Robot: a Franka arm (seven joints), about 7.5 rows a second.
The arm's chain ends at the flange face. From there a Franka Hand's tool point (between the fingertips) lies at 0.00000 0.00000 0.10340 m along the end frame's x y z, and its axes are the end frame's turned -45 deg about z.
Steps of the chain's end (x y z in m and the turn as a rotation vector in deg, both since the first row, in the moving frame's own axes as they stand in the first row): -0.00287 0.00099 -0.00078 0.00 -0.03 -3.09; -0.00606 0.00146 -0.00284 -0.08 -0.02 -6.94; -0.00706 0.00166 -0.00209 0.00 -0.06 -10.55; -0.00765 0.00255 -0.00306 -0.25 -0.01 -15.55; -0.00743 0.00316 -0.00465 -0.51 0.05 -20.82; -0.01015 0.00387 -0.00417 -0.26 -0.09 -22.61
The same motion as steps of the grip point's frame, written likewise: -0.00277 -0.00137 -0.00078 0.02 -0.02 -3.09; -0.00544 -0.00317 -0.00284 -0.04 -0.07 -6.94; -0.00625 -0.00389 -0.00209 0.04 -0.04 -10.55; -0.00750 -0.00326 -0.00306 -0.17 -0.18 -15.55; -0.00793 -0.00221 -0.00465 -0.40 -0.33 -20.82; -0.01031 -0.00414 -0.00417 -0.12 -0.25 -22.61
